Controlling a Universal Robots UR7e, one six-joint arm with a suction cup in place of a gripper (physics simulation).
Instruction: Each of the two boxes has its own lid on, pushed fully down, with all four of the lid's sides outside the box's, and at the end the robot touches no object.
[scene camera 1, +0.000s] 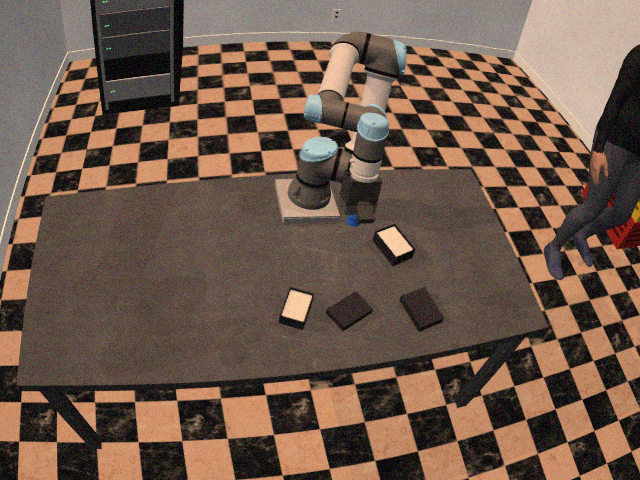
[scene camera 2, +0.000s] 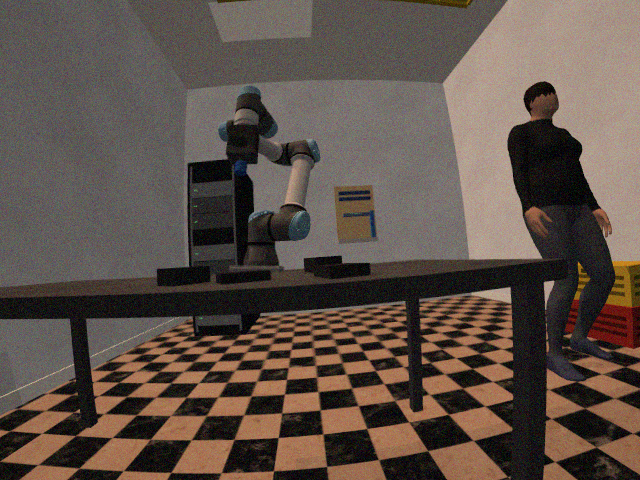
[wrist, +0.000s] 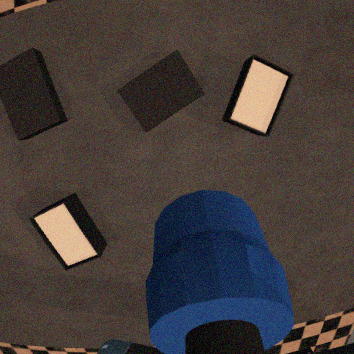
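Pixels of known places: hand at its tool point: (scene camera 1: 353, 222) (scene camera 2: 240, 173) (wrist: 205, 234); arm's base at its link origin: (scene camera 1: 309, 195) (scene camera 2: 261, 266).
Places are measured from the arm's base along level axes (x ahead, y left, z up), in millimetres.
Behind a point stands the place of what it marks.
One open black box with a pale inside (scene camera 1: 297, 305) {y -75, x 470, z 8 mm} (scene camera 2: 183, 275) {y -52, x 515, z -4 mm} (wrist: 261, 96) {y -80, x 472, z 8 mm} stands near the table's front edge. A flat dark lid (scene camera 1: 349, 310) {y 82, x 484, z -4 mm} (scene camera 2: 242, 276) {y 99, x 518, z -13 mm} (wrist: 161, 91) {y 83, x 477, z -3 mm} lies beside it, apart from it. The second dark lid (scene camera 1: 421, 308) {y 313, x 489, z -1 mm} (scene camera 2: 343, 270) {y 326, x 550, z -12 mm} (wrist: 31, 95) {y 304, x 480, z 0 mm} lies further right in scene camera 1. The second open box (scene camera 1: 394, 242) {y 266, x 228, z 13 mm} (scene camera 2: 322, 261) {y 273, x 291, z 7 mm} (wrist: 65, 235) {y 269, x 226, z 13 mm} stands behind the lids, nearer the robot base. Neither box has a lid on it. My blue suction cup (scene camera 1: 353, 221) (scene camera 2: 239, 167) (wrist: 215, 265) is open, with nothing on it, raised high above the table near the base, touching no object.
The dark table (scene camera 1: 155, 289) {y -521, x 396, z -27 mm} (scene camera 2: 439, 273) {y 499, x 624, z -27 mm} carries the robot's pale base plate (scene camera 1: 310, 214) {y -4, x 99, z 5 mm}. A server rack (scene camera 1: 175, 62) (scene camera 2: 192, 217) stands behind the table. A person (scene camera 1: 620, 155) (scene camera 2: 550, 165) stands to the right, by red and yellow crates (scene camera 1: 628, 235) (scene camera 2: 622, 320).
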